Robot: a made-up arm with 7 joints. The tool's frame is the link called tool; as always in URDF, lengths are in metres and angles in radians.
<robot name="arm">
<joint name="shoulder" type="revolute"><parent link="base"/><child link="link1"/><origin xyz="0 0 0.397"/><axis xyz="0 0 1"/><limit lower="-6.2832" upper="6.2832"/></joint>
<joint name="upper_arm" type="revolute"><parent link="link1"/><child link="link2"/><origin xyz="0 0 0"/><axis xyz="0 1 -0.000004"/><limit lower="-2.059" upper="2.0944"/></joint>
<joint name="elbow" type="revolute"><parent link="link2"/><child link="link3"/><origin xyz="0 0 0.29"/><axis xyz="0 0 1"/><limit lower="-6.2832" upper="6.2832"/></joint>
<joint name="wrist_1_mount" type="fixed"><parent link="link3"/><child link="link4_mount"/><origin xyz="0.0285 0 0"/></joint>
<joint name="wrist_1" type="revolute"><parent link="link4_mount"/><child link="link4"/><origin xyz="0.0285 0 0"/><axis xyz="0 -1 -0.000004"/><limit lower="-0.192" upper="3.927"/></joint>
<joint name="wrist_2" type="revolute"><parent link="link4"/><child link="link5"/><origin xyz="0.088 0 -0.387"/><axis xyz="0 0.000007 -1"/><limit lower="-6.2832" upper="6.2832"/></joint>
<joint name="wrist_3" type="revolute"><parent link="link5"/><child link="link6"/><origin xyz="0 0 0"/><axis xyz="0 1 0.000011"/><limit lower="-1.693" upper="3.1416"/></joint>
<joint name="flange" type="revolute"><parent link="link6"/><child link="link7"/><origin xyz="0.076 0 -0.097"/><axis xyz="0 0.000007 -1"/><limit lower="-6.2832" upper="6.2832"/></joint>
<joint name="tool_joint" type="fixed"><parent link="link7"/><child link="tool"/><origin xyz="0 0 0" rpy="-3.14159 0 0"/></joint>
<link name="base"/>
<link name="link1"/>
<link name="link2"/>
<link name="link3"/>
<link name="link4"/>
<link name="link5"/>
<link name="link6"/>
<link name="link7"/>
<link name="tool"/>
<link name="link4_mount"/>
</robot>
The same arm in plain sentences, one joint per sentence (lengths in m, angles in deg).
The arm has seven revolute joints in a row. What follows holds with every joint at zero, and every direction is one of the base frame's. The first joint sits 0.397 m along +z from the base frame's origin and rotates about +z, from -360 to 360 deg. The second joint sits at the same point as the first joint and rotates about +y, from -117.97 to 120 deg. The third joint sits 0.29 m along +z from the second joint and rotates about +z, from -360 to 360 deg. The fourth joint sits 0.057 m along +x from the third joint and rotates about -y, from -11 to 225 deg. The fifth joint sits 0.088 m along +x and 0.387 m along -z from the fourth joint and rotates about -z, from -360 to 360 deg. The sixth joint sits at the same point as the fifth joint and rotates about +y, from -97 to 180 deg. The seventh joint sits 0.076 m along +x and 0.097 m along -z from the sixth joint and rotates about -z, from -360 to 360 deg. The tool frame, which is the frame that the pose is given for, sits at the same point as the seventh joint; its axes are the base frame's turned by roll -180, pitch 0 and yaw 0 deg (as in URDF: about the fixed x, then y, then z).
